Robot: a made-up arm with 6 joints.
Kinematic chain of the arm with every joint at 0, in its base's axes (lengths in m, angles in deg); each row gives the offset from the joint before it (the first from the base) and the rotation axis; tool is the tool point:
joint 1: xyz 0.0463 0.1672 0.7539 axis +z
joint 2: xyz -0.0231 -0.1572 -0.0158 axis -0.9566 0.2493 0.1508
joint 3: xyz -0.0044 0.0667 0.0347 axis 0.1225 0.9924 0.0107
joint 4: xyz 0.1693 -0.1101 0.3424 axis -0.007 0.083 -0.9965
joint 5: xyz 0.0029 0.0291 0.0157 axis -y
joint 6: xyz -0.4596 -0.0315 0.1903 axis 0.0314 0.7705 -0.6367
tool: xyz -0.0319 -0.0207 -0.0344
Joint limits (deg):
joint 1: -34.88..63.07
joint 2: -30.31..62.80
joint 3: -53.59..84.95
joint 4: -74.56..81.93
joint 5: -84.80..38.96
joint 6: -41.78..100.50
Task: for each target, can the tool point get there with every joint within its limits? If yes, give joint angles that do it. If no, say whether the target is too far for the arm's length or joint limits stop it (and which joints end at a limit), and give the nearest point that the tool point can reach.
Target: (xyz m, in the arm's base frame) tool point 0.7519 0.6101 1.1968
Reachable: yes | joints 53.84 -3.99 50.03 24.49 -69.73 59.28
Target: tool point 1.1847 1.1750 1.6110
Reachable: no: too far | nearest point 0.7267 0.6751 1.2332 | short by 0.776 m
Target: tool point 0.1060 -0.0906 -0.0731
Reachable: no: joint limits stop it (at a limit: joint 1, joint 2, joint 3, joint 4, joint 6) | nearest point 0.3083 0.0720 0.2338 | short by 0.402 m
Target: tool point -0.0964 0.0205 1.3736
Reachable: yes | joints -5.83 -8.10 25.74 15.46 7.62 78.56
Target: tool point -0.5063 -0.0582 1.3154
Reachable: yes | joints -25.67 13.91 -39.00 -57.44 -10.98 -15.50
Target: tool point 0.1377 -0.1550 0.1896
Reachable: no: joint limits stop it (at a limit: joint 1, joint 2, joint 3, joint 4, joint 6) | nearest point 0.3272 0.0562 0.2297 | short by 0.287 m
